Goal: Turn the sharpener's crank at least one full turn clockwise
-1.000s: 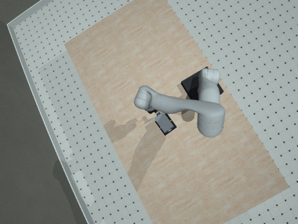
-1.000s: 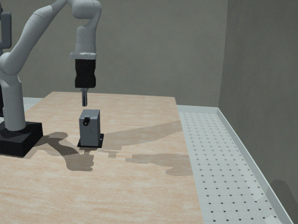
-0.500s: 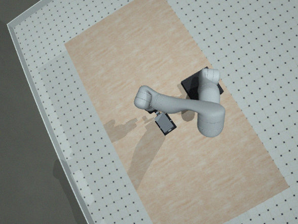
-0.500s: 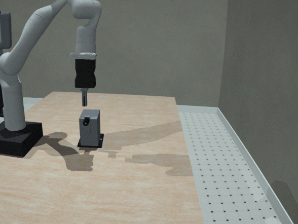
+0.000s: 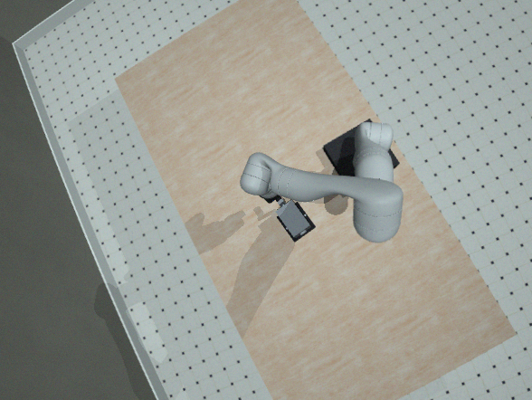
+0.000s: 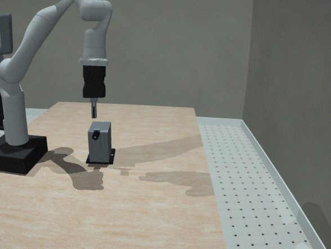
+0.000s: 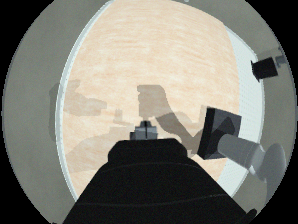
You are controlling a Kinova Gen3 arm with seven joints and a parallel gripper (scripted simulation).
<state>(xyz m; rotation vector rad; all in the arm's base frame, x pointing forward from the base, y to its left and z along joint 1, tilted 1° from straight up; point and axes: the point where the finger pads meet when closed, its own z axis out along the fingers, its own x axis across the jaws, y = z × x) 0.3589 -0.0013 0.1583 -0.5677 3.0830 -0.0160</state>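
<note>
The sharpener crank is 10 mm behind my hand, 20 mm to the left of it and 90 mm below it.
</note>
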